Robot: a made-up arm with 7 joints. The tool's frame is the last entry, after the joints.
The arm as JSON. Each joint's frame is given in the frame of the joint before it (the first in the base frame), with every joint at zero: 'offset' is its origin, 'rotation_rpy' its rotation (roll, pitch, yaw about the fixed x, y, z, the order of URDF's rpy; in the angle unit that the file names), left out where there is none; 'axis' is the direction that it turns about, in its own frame. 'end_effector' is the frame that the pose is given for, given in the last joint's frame.
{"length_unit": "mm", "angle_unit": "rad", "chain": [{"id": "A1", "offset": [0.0, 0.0, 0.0], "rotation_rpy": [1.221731, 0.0, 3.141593], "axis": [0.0, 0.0, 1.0]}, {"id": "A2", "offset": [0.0, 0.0, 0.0], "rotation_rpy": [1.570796, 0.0, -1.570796], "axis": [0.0, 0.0, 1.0]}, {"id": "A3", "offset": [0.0, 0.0, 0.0], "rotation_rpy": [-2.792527, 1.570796, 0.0], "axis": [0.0, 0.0, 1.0]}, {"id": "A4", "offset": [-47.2, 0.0, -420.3], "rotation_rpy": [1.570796, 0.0, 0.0], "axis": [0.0, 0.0, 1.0]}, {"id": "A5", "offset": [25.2, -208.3, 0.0], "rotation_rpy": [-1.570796, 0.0, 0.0], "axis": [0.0, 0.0, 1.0]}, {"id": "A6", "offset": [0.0, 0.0, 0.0], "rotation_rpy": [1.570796, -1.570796, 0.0], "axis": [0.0, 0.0, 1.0]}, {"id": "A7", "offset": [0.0, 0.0, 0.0], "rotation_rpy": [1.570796, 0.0, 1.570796], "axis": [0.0, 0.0, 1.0]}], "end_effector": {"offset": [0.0, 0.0, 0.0]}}
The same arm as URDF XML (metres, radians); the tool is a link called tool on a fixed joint. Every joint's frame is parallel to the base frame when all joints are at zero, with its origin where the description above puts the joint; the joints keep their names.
<robot name="arm">
  <link name="base"/>
  <link name="link1"/>
  <link name="link2"/>
  <link name="link3"/>
  <link name="link4"/>
  <link name="link5"/>
  <link name="link6"/>
  <link name="link7"/>
  <link name="tool"/>
  <joint name="A1" type="continuous">
    <parent link="base"/>
    <child link="link1"/>
    <origin xyz="0.0000 0.0000 0.0000" rpy="0.0000 0.0000 0.0000"/>
    <axis xyz="0 0.9397 0.342"/>
  </joint>
  <joint name="A2" type="continuous">
    <parent link="link1"/>
    <child link="link2"/>
    <origin xyz="0.0000 0.0000 0.0000" rpy="0.0000 0.0000 0.0000"/>
    <axis xyz="1 0 0"/>
  </joint>
  <joint name="A3" type="continuous">
    <parent link="link2"/>
    <child link="link3"/>
    <origin xyz="0.0000 0.0000 0.0000" rpy="0.0000 0.0000 0.0000"/>
    <axis xyz="0 0 1"/>
  </joint>
  <joint name="A4" type="continuous">
    <parent link="link3"/>
    <child link="link4"/>
    <origin xyz="0.0472 0.0000 -0.4203" rpy="0.0000 0.0000 0.0000"/>
    <axis xyz="0 1 0"/>
  </joint>
  <joint name="A5" type="continuous">
    <parent link="link4"/>
    <child link="link5"/>
    <origin xyz="-0.0252 0.0000 -0.2083" rpy="0.0000 0.0000 0.0000"/>
    <axis xyz="0 0 1"/>
  </joint>
  <joint name="A6" type="continuous">
    <parent link="link5"/>
    <child link="link6"/>
    <origin xyz="0.0000 0.0000 0.0000" rpy="0.0000 0.0000 0.0000"/>
    <axis xyz="0 1 0"/>
  </joint>
  <joint name="A7" type="continuous">
    <parent link="link6"/>
    <child link="link7"/>
    <origin xyz="0.0000 0.0000 0.0000" rpy="0.0000 0.0000 0.0000"/>
    <axis xyz="0 0 1"/>
  </joint>
  <joint name="tool_fixed" type="fixed">
    <parent link="link7"/>
    <child link="tool"/>
    <origin xyz="0.0000 0.0000 0.0000" rpy="0.0000 0.0000 0.0000"/>
  </joint>
</robot>

